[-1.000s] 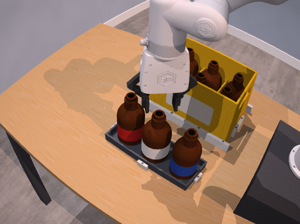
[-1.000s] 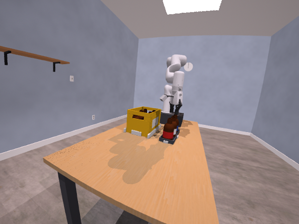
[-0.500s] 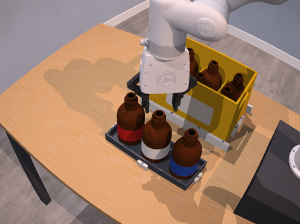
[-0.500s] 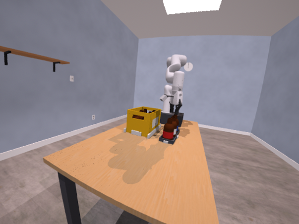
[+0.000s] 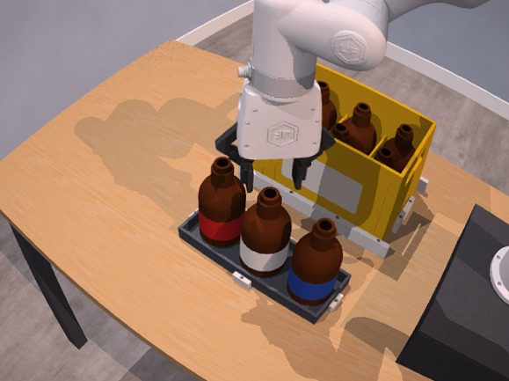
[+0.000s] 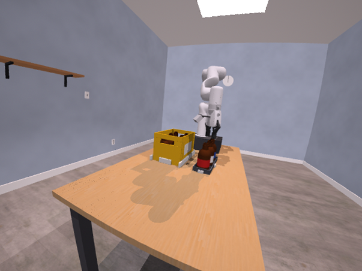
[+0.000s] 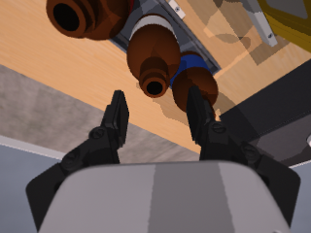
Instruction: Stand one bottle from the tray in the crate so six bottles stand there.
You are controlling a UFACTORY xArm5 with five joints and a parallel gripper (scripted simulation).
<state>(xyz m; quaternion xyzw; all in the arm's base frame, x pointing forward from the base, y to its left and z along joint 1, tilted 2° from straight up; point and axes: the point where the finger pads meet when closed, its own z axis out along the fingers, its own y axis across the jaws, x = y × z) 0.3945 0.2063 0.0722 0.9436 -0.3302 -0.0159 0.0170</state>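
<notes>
My hand is 18 cm above the grey tray. The rest, counted from my hand: yellow crate: 23 cm to the right, 11 cm below, 2 cm ahead.
</notes>
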